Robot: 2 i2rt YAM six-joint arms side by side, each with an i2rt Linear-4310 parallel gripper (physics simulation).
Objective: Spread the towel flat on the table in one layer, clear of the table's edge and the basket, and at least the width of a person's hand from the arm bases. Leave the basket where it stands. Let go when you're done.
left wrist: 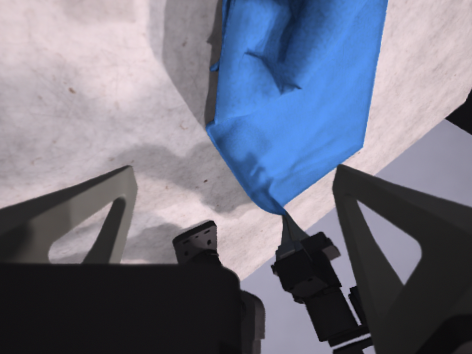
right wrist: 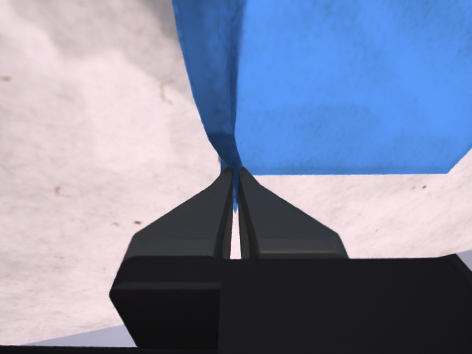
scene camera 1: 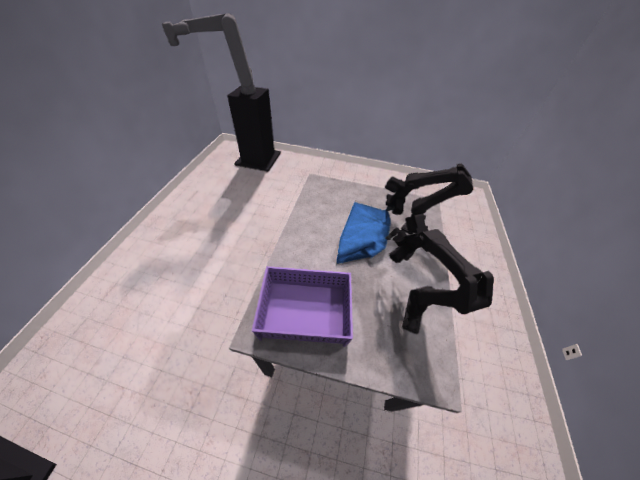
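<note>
The blue towel point(scene camera 1: 363, 231) point(left wrist: 320, 110) point(right wrist: 350, 90) lies folded and rumpled on the table, with a fold near its lower edge in scene camera 1. My right gripper point(right wrist: 235, 177) point(scene camera 1: 388, 209) is shut on a pinched corner of the towel, which rises to its fingertips. My left gripper point(left wrist: 234, 176) is open, its fingers wide apart above the table beside the towel's right side in scene camera 1, with no cloth held. The purple basket point(scene camera 1: 305, 308) stands below the towel in scene camera 1, apart from it.
The grey table point(scene camera 1: 289, 242) carries both arms at its right side in scene camera 1. My right arm shows close beyond the open left fingers in the left wrist view. Another grey arm point(scene camera 1: 237, 51) stands on a black pedestal point(scene camera 1: 252, 129) on the floor behind the table.
</note>
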